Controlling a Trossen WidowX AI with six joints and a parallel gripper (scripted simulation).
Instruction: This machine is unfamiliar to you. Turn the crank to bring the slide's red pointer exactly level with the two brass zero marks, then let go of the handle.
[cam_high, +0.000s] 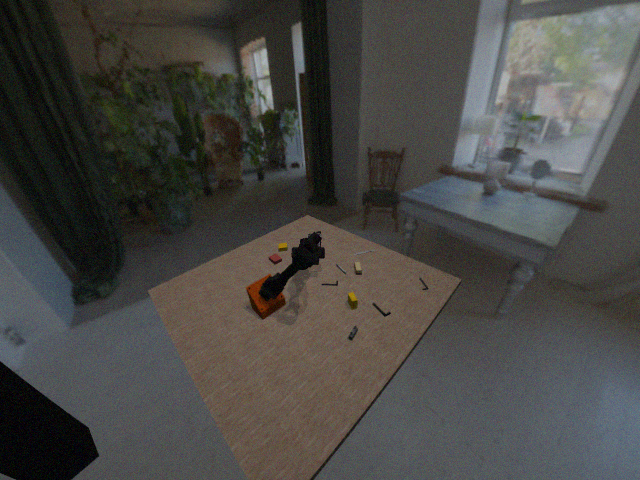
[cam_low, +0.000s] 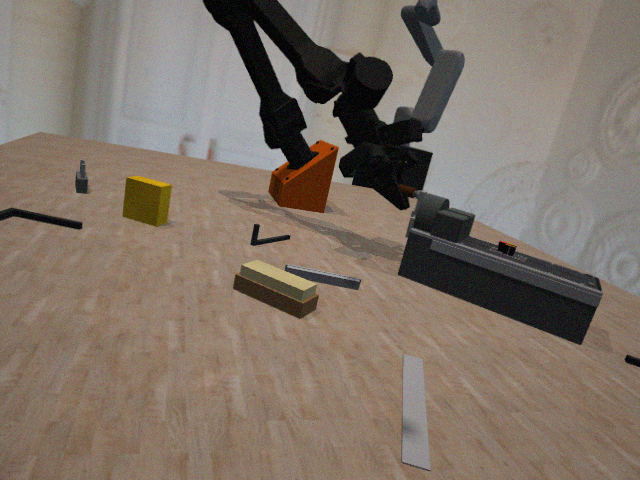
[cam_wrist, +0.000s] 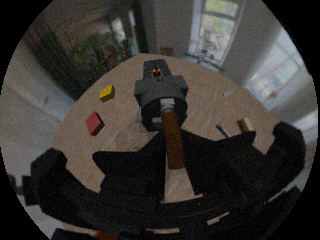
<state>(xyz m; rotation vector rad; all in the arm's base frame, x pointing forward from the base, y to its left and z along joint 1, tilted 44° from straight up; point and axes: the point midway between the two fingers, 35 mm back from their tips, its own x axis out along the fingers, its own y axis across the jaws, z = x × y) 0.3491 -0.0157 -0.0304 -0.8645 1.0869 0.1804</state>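
Right now my gripper tip is 30 mm below the brown crank handle, 10 mm to the left of it and 10 mm past it. The rest, counted from my gripper tip: red pointer 130 mm ahead, 90 mm to the left, 10 mm below; then red block 250 mm to the left, 80 mm below, 70 mm behind; then grey bar 170 mm to the right, 90 mm below, 80 mm ahead.
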